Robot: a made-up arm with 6 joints. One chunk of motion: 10 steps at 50 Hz.
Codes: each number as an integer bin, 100 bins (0 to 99) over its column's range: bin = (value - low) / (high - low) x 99, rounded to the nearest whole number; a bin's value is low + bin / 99 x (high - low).
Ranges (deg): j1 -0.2..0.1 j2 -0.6..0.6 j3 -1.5..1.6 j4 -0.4..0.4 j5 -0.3..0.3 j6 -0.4..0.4
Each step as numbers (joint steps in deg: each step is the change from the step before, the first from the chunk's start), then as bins.
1 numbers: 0.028 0.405 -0.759 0.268 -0.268 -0.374
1 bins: 75 83 24 83 5 3
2 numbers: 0.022 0.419 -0.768 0.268 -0.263 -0.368
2 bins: 73 84 23 83 6 4
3 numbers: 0.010 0.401 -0.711 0.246 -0.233 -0.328
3 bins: 69 83 25 80 11 9
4 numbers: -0.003 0.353 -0.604 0.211 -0.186 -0.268
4 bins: 65 79 29 76 19 16
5 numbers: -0.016 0.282 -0.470 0.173 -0.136 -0.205
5 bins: 61 73 33 71 27 24
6 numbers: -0.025 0.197 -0.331 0.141 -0.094 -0.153
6 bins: 58 66 37 67 34 31
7 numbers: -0.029 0.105 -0.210 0.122 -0.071 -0.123
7 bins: 56 58 41 65 38 34
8 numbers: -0.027 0.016 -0.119 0.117 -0.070 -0.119
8 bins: 57 51 44 64 38 35
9 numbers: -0.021 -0.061 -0.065 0.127 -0.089 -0.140
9 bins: 59 44 46 65 35 32
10 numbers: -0.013 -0.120 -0.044 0.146 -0.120 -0.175
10 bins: 62 40 46 68 30 28
